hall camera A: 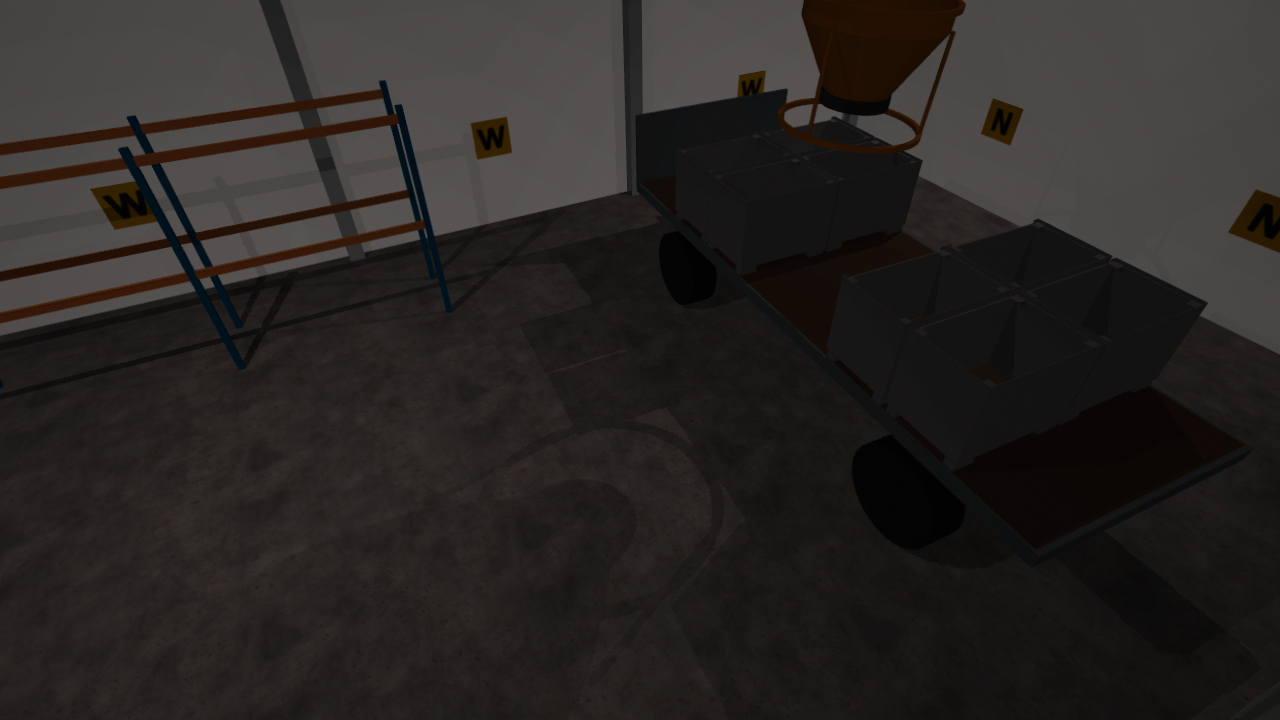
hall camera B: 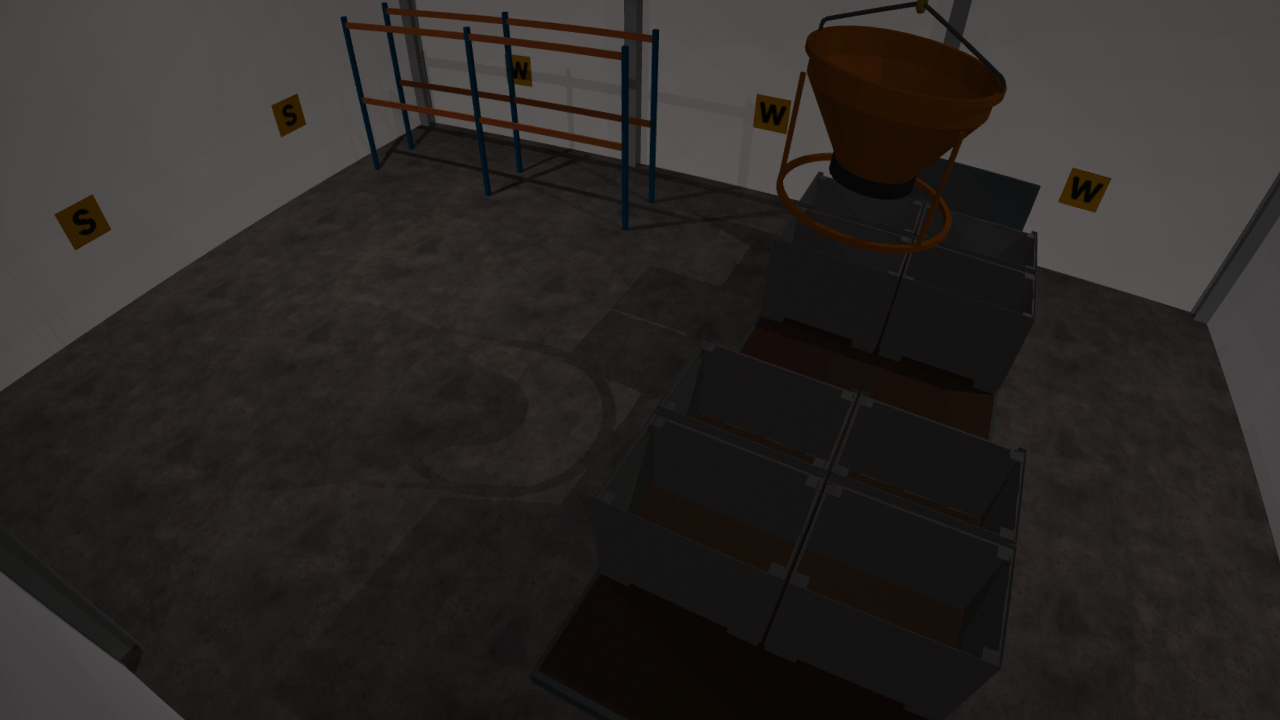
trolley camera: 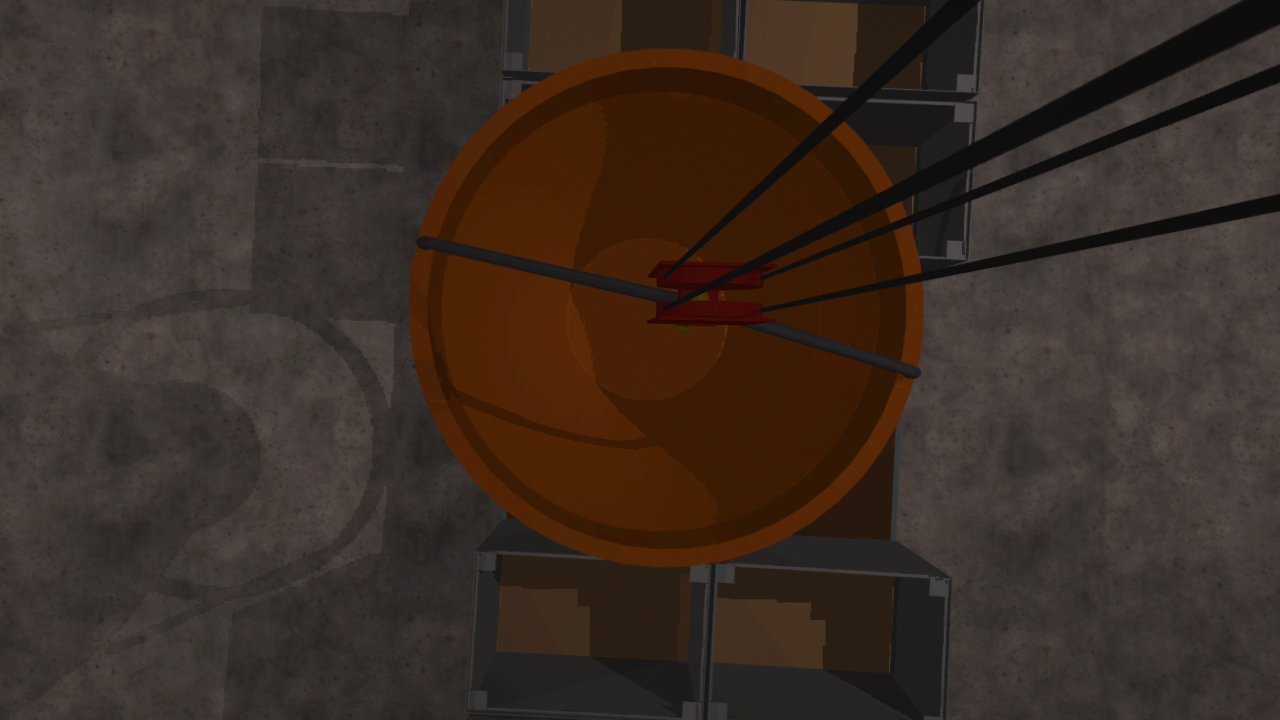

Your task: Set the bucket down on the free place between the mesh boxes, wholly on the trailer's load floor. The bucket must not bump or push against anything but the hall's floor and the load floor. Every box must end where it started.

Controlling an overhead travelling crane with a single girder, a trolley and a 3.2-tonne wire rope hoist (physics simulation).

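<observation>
The orange bucket hangs upright in the air by its dark bail, with its round foot ring below. My hook, under the red block in the trolley view, holds the bail. In the trolley view the bucket covers most of the gap and overlaps the near edges of both box groups. Grey mesh boxes stand in a rear group and a front group. The brown load floor shows between them. The foot ring's exact height above the boxes is unclear.
The trailer's headboard stands beyond the rear boxes. A blue and orange rack stands by the W wall. A trailer wheel shows at the near side. The N wall lies beyond the trailer in hall view A.
</observation>
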